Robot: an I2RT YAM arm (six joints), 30 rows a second.
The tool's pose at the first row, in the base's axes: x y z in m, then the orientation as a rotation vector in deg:
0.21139 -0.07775 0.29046 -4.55 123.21 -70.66
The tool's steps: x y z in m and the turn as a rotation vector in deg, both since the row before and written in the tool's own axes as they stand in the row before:
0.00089 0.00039 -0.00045 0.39 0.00 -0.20
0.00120 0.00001 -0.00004 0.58 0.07 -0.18
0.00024 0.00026 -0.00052 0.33 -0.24 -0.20
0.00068 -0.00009 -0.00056 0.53 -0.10 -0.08
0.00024 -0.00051 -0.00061 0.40 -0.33 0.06
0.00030 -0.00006 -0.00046 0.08 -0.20 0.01
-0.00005 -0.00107 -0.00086 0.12 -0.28 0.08
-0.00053 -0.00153 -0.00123 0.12 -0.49 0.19
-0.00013 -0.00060 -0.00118 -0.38 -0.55 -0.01
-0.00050 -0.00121 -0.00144 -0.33 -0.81 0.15
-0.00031 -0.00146 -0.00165 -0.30 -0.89 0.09
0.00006 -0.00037 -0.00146 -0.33 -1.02 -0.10
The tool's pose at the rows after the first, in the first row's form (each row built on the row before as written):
0.21054 -0.07751 0.28986 -4.60 123.00 -71.19
0.20957 -0.07790 0.28926 -4.51 122.73 -71.93
0.20916 -0.07745 0.28911 -4.73 122.35 -72.32
0.20829 -0.07732 0.28903 -4.65 121.94 -72.90
0.20763 -0.07721 0.28952 -4.62 121.39 -73.19
0.20712 -0.07700 0.28956 -4.70 121.17 -73.21
0.20639 -0.07688 0.29072 -4.74 120.84 -73.21
0.20569 -0.07653 0.29260 -4.79 120.31 -73.08
0.20495 -0.07589 0.29350 -5.31 120.09 -72.53
0.20417 -0.07524 0.29516 -5.79 119.58 -71.86
0.20303 -0.07465 0.29698 -6.37 119.00 -71.24
0.20200 -0.07379 0.29767 -7.23 118.36 -70.66

